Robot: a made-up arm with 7 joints.
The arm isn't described. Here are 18 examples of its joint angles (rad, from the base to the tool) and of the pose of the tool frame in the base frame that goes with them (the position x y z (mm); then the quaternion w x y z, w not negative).
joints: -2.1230 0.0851 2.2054 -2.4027 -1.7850 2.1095 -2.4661
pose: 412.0 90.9 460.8 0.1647 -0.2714 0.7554 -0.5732
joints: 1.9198 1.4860 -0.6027 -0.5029 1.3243 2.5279 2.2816
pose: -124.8 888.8 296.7 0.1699 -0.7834 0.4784 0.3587
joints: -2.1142 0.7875 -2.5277 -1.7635 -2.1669 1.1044 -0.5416
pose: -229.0 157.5 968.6 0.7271 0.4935 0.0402 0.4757
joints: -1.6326 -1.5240 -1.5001 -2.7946 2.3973 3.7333 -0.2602
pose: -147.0 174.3 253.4 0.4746 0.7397 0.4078 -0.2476
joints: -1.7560 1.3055 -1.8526 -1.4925 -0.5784 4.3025 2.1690
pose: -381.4 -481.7 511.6 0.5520 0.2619 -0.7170 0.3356
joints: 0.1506 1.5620 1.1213 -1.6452 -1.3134 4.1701 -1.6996
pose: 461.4 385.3 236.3 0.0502 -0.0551 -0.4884 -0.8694
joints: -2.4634 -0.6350 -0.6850 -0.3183 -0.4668 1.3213 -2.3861
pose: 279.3 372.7 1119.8 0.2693 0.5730 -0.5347 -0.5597
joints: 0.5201 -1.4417 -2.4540 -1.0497 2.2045 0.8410 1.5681
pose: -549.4 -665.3 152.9 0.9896 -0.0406 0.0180 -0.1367
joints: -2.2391 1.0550 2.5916 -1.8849 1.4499 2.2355 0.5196
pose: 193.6 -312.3 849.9 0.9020 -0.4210 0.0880 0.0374
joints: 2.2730 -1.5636 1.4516 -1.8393 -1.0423 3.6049 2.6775
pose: 12.7 -629.5 257.3 0.5542 0.2202 -0.7670 0.2368
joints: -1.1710 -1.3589 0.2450 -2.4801 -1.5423 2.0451 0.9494
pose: 138.3 81.6 710.7 0.7924 0.3257 -0.4521 0.2480
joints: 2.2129 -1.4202 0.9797 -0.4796 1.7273 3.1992 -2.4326
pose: 389.1 -634.7 626.6 0.7533 0.4024 0.3457 -0.3886
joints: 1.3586 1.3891 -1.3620 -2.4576 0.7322 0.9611 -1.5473
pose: 367.6 28.7 199.7 0.2674 -0.8122 -0.1169 0.5052
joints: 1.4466 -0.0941 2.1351 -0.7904 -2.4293 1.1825 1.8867
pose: -314.0 -186.8 1153.7 0.7730 -0.5771 0.0930 -0.2467
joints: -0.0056 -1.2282 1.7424 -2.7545 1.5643 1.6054 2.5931
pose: -20.8 312.1 264.6 0.1729 0.4555 -0.8733 0.0026
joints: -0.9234 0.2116 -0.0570 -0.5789 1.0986 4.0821 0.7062
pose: 88.8 -241.8 987.7 0.2197 0.3342 0.2148 -0.8910
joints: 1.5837 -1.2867 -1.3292 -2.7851 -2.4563 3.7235 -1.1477
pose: 131.7 -123.1 453.7 0.1938 -0.3163 0.6170 0.6941
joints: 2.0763 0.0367 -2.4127 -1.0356 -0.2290 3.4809 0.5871
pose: 213.2 -24.6 1086.2 0.0245 -0.3278 0.0708 -0.9418
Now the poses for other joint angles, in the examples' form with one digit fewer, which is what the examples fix.
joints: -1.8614 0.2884 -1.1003 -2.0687 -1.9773 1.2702 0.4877
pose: -551 -129 522 0.048 0.049 -0.393 -0.917
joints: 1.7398 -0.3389 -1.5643 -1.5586 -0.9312 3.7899 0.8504
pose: 353 -53 886 0.305 -0.483 -0.106 -0.814
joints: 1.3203 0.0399 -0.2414 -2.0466 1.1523 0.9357 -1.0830
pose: 174 481 551 0.541 -0.305 -0.638 0.455
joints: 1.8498 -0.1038 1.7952 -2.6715 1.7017 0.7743 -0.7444
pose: -254 -254 361 0.443 -0.121 0.424 -0.780
